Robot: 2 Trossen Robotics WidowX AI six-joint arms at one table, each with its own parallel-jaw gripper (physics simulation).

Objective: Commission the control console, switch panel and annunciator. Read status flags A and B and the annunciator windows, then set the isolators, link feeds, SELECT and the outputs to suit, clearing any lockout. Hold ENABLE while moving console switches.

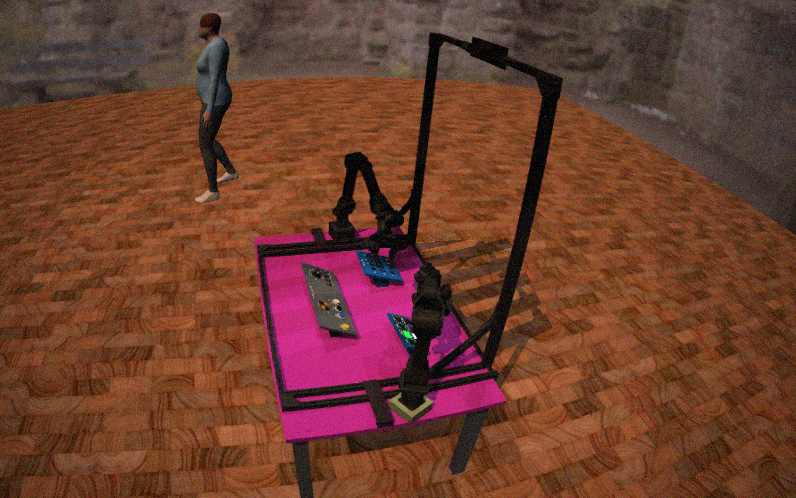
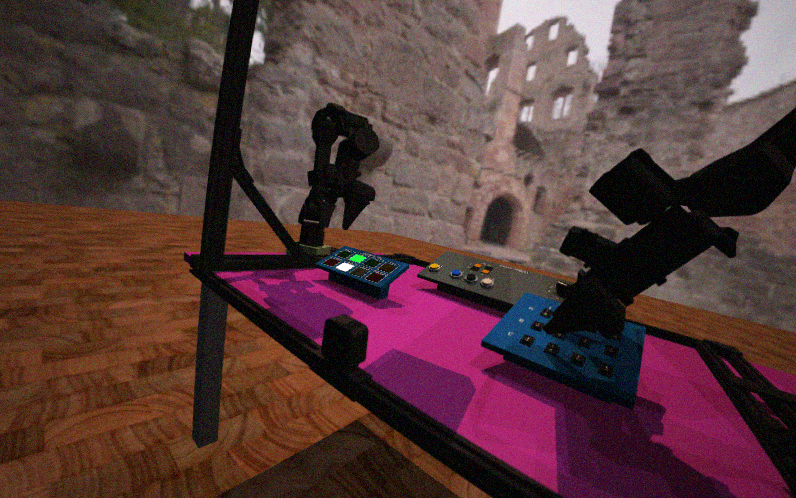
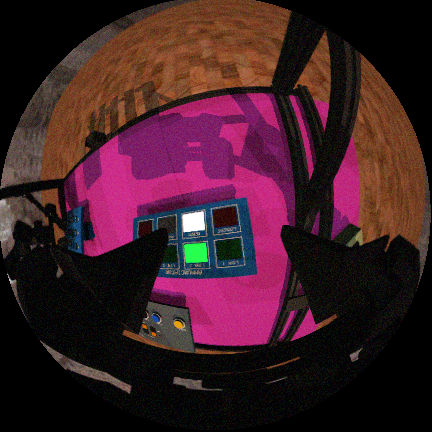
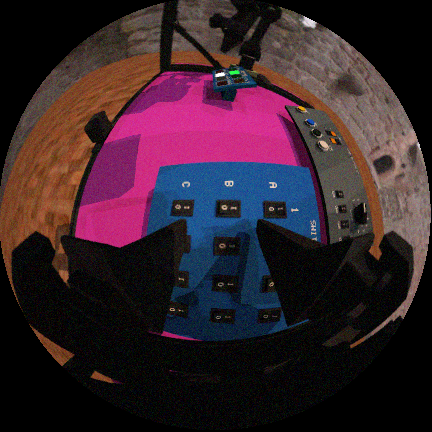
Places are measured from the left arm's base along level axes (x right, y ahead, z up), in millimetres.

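Where they show: left gripper, between the fingertips: (image 2: 332, 229) (image 3: 225, 232) (image 4: 222, 51); right gripper, between the fingertips: (image 1: 383, 266) (image 2: 549, 323) (image 3: 70, 230) (image 4: 221, 224); left arm's base, origin of its link: (image 1: 411, 400) (image 2: 310, 244) (image 4: 244, 67); right arm's base, origin of its link: (image 1: 341, 224).
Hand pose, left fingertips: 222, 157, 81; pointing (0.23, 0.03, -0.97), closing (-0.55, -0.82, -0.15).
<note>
Each offset is from my left fingertips to the top centre of the thing, as dx, dy, dz. "spot": to the spot under its first point. Level surfaces: height alone.
The blue annunciator @[-7, +84, -42] (image 2: 362, 271) (image 3: 251, 260) has one window lit white and the LINK 2 window lit green; the other windows are dark. My left gripper (image 3: 225, 232) is open and empty above it. The blue switch panel (image 2: 498, 337) (image 4: 205, 175) (image 1: 366, 271) carries rows of black rocker switches under columns A, B and C. My right gripper (image 4: 221, 224) is open and empty, close over the panel, its fingers either side of column B; they hide parts of columns A and C. The grey control console @[-111, +414, -21] (image 1: 316, 290) (image 2: 510, 286) (image 4: 332, 172) has yellow, blue, black and white buttons, two orange flags, small switches and a black knob.
The pink table @[dz -120] (image 1: 293, 364) has a black frame round its edge and an overhead gantry (image 1: 524, 199) at one side. A black box-shaped part @[spot: +356, +179, -80] (image 2: 345, 340) stands on the frame's edge. A person (image 1: 215, 76) stands on the wooden floor beyond the table.
</note>
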